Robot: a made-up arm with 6 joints.
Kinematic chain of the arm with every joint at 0, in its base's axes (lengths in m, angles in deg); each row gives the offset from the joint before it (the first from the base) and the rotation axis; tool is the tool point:
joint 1: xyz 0 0 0.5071 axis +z
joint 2: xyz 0 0 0 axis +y
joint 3: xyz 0 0 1.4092 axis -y
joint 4: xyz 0 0 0 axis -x
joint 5: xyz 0.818 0 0 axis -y
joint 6: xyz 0 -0.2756 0 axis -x
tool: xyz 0 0 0
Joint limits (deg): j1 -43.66..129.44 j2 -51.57..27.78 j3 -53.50..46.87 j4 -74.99..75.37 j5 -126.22..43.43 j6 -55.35..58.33
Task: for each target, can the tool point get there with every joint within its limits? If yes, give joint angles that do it. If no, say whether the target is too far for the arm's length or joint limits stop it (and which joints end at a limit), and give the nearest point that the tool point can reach.
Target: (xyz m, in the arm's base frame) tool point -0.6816 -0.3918 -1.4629
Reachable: no: joint limits stop it (at a limit: joint 1, joint 2, joint 4) | nearest point -0.2739 0.4453 0.9049 | short by 2.544 m
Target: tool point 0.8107 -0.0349 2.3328
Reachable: yes | joints 16.85 2.43 37.41 -13.09 -51.29 -32.75
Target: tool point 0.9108 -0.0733 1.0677
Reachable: yes | joints 9.67 21.67 -31.35 -35.19 -63.78 15.96
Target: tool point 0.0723 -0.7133 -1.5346
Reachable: no: joint limits stop it (at a limit: joint 1, joint 2) | nearest point 0.3705 -0.5209 0.8997 | short by 2.460 m
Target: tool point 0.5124 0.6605 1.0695
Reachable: yes | joints 65.49 19.37 -32.77 -45.76 13.32 -41.14
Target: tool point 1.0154 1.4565 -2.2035
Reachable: no: too far | nearest point 0.5104 0.7322 0.9258 | short by 3.251 m
